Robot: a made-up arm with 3 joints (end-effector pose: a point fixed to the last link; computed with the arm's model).
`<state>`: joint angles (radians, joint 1 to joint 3).
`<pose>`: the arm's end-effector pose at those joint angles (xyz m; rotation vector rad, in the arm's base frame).
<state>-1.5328 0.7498 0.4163</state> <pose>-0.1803 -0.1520 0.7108 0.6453 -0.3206 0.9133</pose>
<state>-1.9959 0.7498 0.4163</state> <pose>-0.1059 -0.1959 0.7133 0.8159 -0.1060 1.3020</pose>
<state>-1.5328 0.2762 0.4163</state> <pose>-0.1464 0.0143 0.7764 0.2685 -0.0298 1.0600</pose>
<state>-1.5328 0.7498 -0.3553</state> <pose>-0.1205 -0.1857 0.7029 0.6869 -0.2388 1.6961</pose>
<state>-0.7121 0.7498 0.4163</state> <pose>-0.2390 -0.0158 0.6868 0.3151 -0.6379 0.2093</pose>
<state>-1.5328 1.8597 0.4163</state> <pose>-0.3021 -0.2987 0.3493 1.4686 -0.9842 0.4062</pose>
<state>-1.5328 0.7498 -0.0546</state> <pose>-0.1469 -0.1780 0.7046 0.6782 -0.2759 1.3906</pose>
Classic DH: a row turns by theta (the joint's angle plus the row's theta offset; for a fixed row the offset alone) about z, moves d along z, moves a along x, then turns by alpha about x. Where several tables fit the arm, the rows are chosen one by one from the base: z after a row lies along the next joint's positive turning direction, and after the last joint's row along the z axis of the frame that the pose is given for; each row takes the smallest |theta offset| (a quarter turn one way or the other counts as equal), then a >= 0, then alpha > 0; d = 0 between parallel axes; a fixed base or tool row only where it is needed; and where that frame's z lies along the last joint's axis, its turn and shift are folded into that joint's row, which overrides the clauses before.
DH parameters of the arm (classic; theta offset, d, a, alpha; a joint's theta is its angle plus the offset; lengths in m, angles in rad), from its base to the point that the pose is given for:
base (fixed): -0.4087 0.8378 -0.039 2.9098
joint 1: -0.4187 0.462 0.1516 -1.3584
joint 2: -0.2744 -0.0196 -0.0742 1.3004
joint 3: 0.9648 -0.2818 -0.0745 -2.6887
tool (fixed): 0.9142 0.1229 0 0

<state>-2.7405 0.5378 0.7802</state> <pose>-0.0479 -0.1477 0.7591 0.7495 0.2515 1.6935</pose>
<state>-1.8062 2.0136 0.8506</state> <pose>-0.2719 -0.3326 0.3383 1.7459 -0.5635 0.0108</pose>
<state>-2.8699 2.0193 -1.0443</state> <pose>0.0812 -0.2811 0.2197 -2.1298 0.8202 -1.7611</pose>
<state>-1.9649 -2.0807 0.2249</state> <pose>-0.4772 0.2866 0.2320 -2.0020 1.3508 1.4248</pose>
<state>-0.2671 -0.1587 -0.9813</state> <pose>0.1400 0.0372 0.7777 0.4104 0.5115 1.1051</pose>
